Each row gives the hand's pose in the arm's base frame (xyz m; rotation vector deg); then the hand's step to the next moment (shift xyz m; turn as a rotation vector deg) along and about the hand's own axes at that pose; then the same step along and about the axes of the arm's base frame.
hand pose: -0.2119 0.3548 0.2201 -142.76 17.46 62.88
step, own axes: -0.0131 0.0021 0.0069 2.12 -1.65 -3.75
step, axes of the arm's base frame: -0.0140 0.0017 0.0049 4.46 -0.26 1.17
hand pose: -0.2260 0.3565 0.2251 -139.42 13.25 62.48
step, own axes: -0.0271 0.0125 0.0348 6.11 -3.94 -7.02
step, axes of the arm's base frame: -0.0454 0.0046 -0.0044 10.06 0.34 0.89
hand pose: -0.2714 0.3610 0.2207 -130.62 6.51 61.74
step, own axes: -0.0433 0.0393 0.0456 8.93 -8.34 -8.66
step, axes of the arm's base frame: -0.0722 -0.0140 -0.0098 14.46 3.49 1.78
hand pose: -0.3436 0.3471 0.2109 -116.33 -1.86 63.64
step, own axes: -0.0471 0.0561 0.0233 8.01 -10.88 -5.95
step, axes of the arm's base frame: -0.0642 -0.0408 -0.0109 12.79 6.58 3.30
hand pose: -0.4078 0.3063 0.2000 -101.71 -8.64 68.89
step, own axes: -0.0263 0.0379 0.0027 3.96 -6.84 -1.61
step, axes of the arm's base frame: -0.0298 -0.0334 -0.0114 5.85 4.88 2.65
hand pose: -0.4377 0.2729 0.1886 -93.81 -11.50 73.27
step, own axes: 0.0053 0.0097 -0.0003 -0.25 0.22 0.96
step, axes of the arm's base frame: -0.0016 -0.0014 -0.0109 -0.97 0.30 0.05
